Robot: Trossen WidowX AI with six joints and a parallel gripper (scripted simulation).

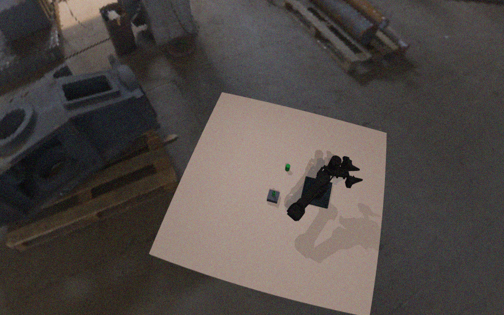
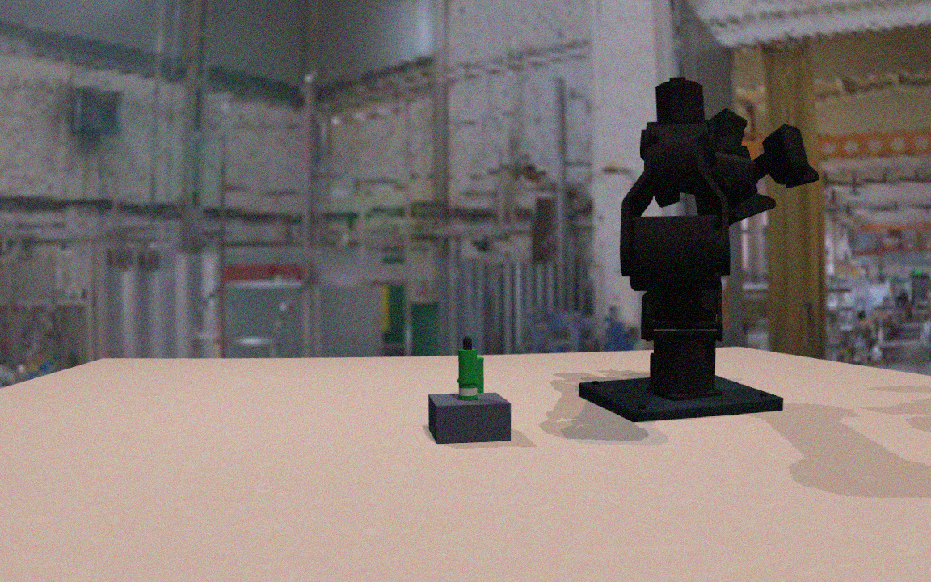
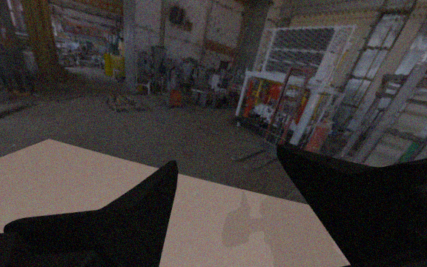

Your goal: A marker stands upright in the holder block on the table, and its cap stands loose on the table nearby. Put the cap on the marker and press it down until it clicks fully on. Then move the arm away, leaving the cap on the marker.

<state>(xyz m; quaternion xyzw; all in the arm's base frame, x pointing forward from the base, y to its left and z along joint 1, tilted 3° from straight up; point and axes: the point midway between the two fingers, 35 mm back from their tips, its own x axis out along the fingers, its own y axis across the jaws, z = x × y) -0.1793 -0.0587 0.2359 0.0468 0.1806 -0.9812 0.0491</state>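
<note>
My gripper tip is 41 cm short of the green cap, 10 cm to the left of it and 23 cm above it. Also, from my gripper tip: dark grey holder block (47 cm ahead, 12 cm to the left, 24 cm below); green marker (47 cm ahead, 12 cm to the left, 19 cm below).
</note>
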